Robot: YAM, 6 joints.
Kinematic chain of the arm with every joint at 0, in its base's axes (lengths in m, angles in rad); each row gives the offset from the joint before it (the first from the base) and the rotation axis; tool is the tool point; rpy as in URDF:
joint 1: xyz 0 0 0.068 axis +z
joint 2: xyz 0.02 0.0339 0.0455 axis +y
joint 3: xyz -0.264 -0.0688 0 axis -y
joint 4: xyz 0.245 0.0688 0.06 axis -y
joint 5: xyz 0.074 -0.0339 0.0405 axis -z
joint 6: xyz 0.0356 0 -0.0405 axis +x
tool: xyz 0 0 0 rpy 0 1.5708 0
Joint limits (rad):
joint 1: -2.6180..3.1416
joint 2: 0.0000..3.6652
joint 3: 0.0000..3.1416
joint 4: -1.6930..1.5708
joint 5: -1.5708..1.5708
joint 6: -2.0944..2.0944
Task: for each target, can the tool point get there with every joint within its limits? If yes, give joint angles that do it. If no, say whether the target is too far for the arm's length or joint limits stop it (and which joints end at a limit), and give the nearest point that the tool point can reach.
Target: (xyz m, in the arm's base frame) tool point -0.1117 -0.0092 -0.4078
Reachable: no: joint limits stop it (at a limit: joint 1, joint 2) | nearest point -0.1286 -0.0038 -0.3597 | short by 0.051 m
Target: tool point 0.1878 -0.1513 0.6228
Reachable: yes | joints -0.8014 1.6280 2.0350 1.1312 -0.9840 0.5922
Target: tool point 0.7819 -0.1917 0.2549
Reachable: no: too far | nearest point 0.6176 -0.1514 0.2244 | short by 0.172 m
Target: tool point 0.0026 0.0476 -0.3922
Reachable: no: joint limits stop it (at a limit: joint 2) | nearest point 0.0042 0.0771 -0.3372 | short by 0.062 m
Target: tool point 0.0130 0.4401 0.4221
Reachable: yes | joints 1.5659 1.9015 1.6187 0.9840 0.3088 1.0402
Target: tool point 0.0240 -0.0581 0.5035
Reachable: yes | joints -0.6514 0.8787 1.7149 -1.2379 1.0946 -0.1603
